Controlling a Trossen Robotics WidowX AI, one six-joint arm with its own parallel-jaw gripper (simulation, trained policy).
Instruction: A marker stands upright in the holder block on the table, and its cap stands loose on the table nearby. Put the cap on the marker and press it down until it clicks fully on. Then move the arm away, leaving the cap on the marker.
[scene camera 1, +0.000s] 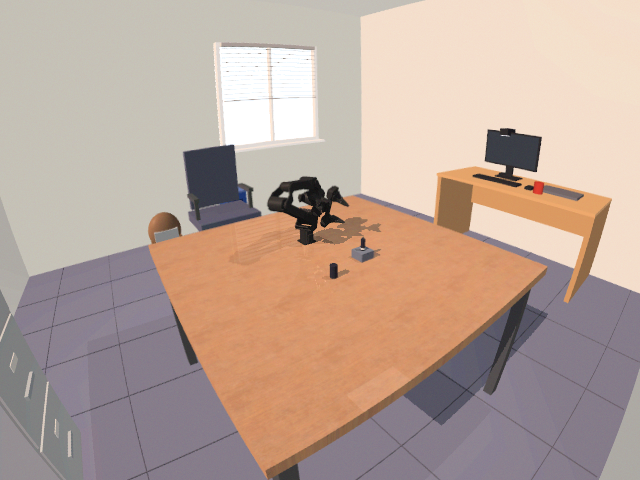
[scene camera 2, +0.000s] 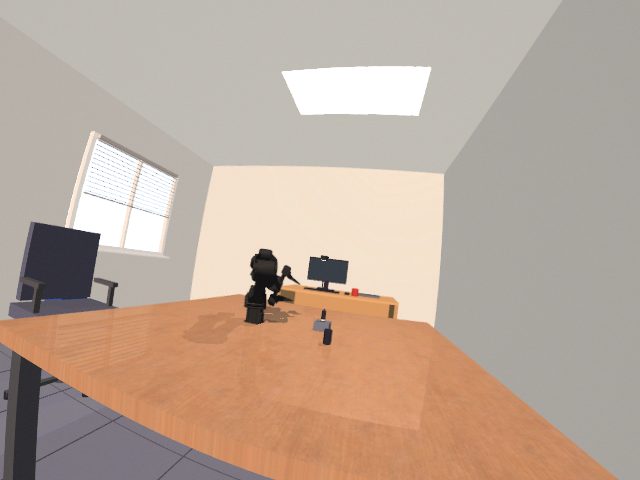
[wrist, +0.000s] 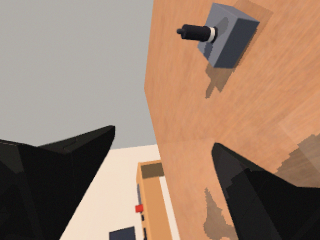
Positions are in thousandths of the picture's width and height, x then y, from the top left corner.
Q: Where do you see a grey holder block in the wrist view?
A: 770, 106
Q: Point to the gripper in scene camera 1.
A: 541, 447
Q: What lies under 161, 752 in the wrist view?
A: The gripper.
